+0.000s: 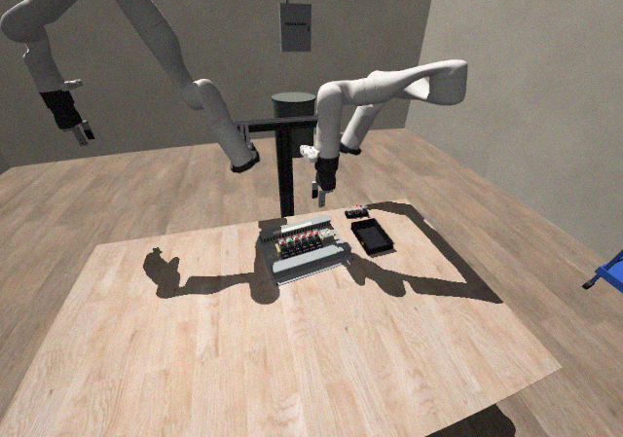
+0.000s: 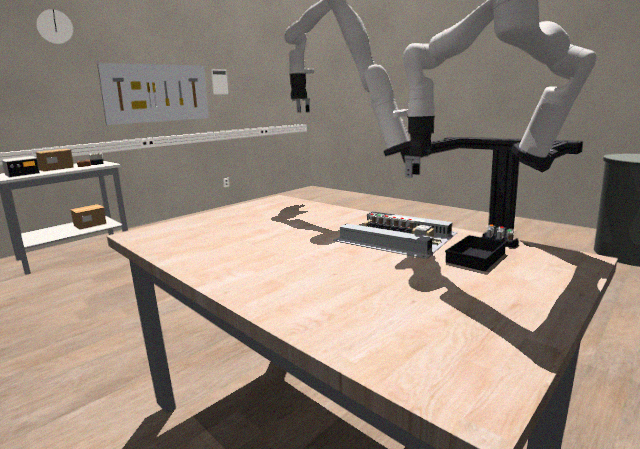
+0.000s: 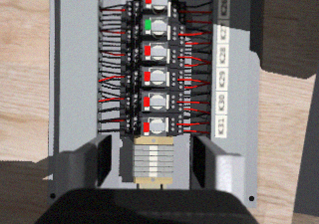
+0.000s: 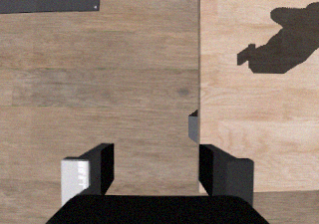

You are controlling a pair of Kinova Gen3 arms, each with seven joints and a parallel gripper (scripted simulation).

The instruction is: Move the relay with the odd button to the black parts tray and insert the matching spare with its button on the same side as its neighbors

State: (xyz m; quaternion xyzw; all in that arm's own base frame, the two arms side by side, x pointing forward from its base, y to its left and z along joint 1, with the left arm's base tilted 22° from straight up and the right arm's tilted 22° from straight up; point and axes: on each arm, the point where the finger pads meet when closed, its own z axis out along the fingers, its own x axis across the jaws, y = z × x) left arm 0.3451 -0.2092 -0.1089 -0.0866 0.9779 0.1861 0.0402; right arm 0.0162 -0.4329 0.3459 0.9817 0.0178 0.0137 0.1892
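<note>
The relay panel lies 50 mm to the right of my left hand and 200 mm below it. Also, from my left hand: black parts tray (50 mm ahead, 220 mm to the left, 210 mm below); then spare rack (110 mm behind, 240 mm to the left, 220 mm below).
</note>
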